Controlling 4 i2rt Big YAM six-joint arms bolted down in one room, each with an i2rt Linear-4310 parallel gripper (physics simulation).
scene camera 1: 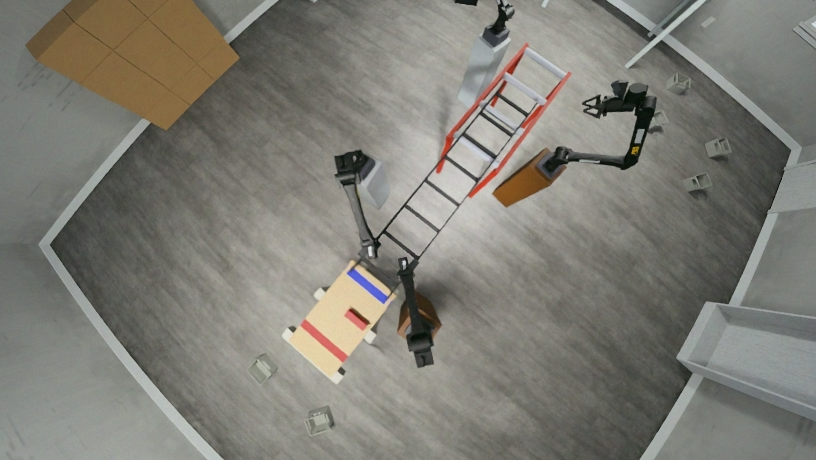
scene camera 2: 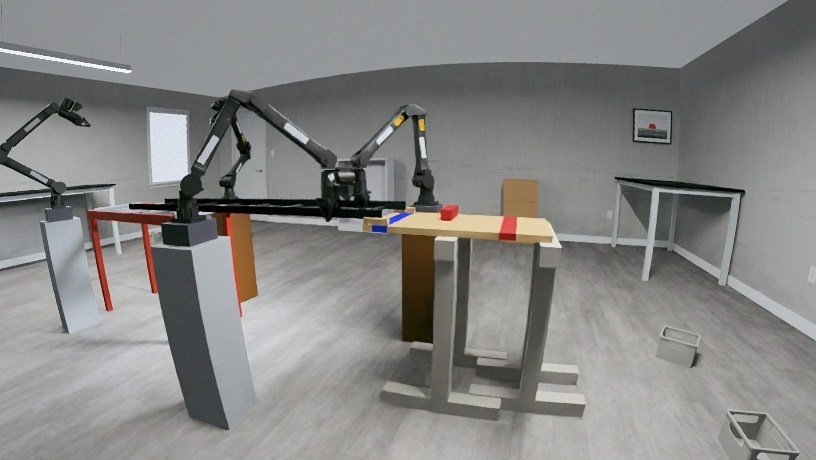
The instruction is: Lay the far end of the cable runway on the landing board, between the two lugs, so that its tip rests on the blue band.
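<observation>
The black ladder-like cable runway lies level, its near part on the red frame. Its far rail ends reach the wooden landing board beside the blue band; whether they touch is unclear. The lugs are hard to make out. In scene camera 1, the left-centre arm's gripper and the lower-centre arm's gripper are at opposite runway rails; their fingers are too hidden to judge. The right arm's gripper is open, away from the runway. The top arm's gripper is unclear.
A red block and a red band are on the board. Grey trestles stand under it. Pedestals flank the runway. Grey crates stand on the floor.
</observation>
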